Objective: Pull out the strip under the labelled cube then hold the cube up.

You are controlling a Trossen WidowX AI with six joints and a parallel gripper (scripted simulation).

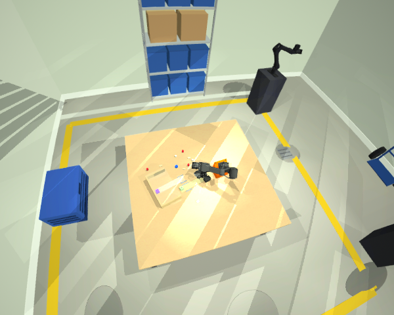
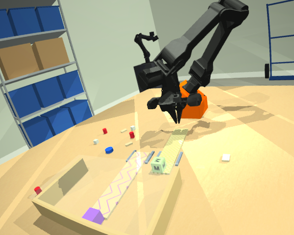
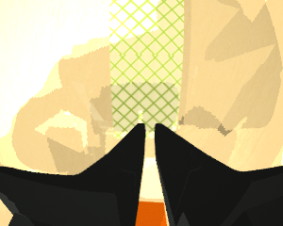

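My gripper tip is 21 cm short of the cube marked m, 4 cm to the right of it and 2 cm above it. From my gripper tip the other things lie so: blue disc 20 cm to the right, 18 cm ahead, 4 cm below; then white tile 19 cm to the left, 11 cm ahead, 4 cm below.
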